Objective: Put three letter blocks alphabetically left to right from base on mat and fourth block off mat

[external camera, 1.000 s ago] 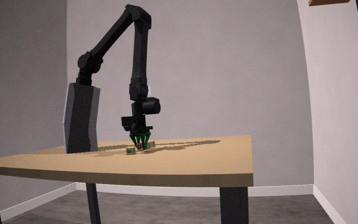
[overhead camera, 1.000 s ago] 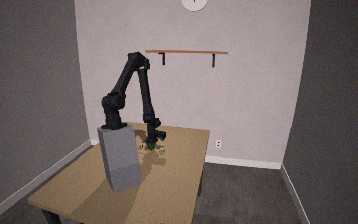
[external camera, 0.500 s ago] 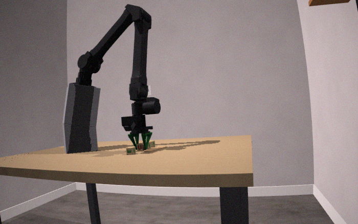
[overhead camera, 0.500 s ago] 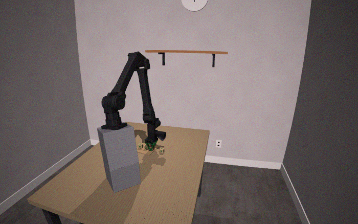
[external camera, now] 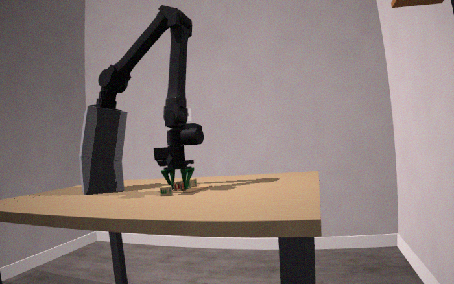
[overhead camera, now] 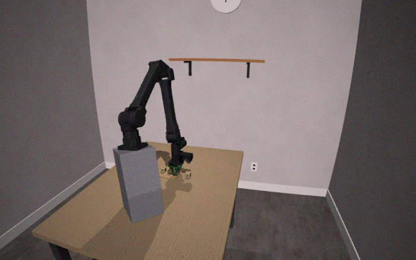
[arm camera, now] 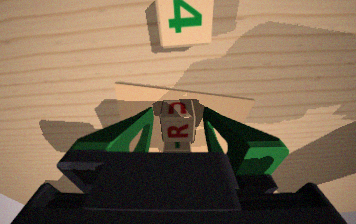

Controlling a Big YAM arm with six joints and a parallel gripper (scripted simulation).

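The green-lettered block is 5 cm to the left of my hand. From my hand the other things lie so: dark block 1 cm behind, 9 cm to the left; pale mat 1 cm behind, 5 cm to the left, 1 cm below.
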